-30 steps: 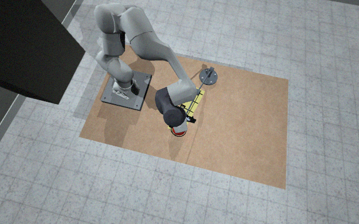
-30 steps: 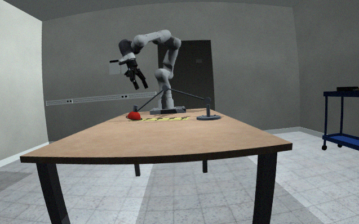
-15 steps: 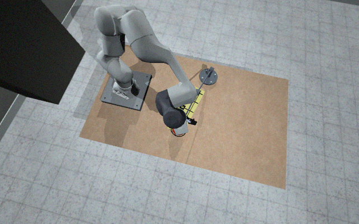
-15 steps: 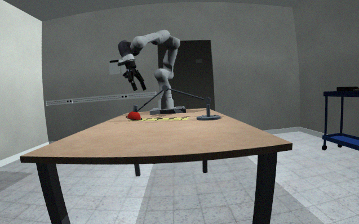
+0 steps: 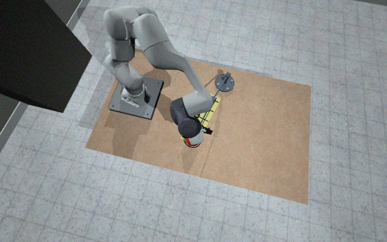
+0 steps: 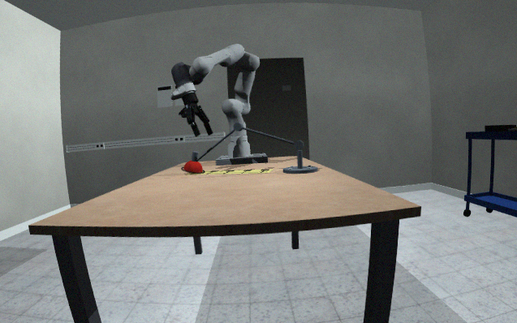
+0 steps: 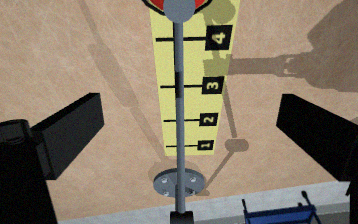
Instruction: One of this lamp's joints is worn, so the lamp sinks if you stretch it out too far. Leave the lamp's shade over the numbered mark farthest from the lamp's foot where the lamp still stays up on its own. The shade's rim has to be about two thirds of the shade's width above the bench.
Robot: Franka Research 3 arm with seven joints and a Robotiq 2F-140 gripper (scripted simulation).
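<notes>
My gripper is now 11 cm to the right of the yellow numbered strip and 20 cm above it. Also, from my hand: round grey lamp foot: 11 cm ahead, 46 cm to the left, 17 cm below.
</notes>
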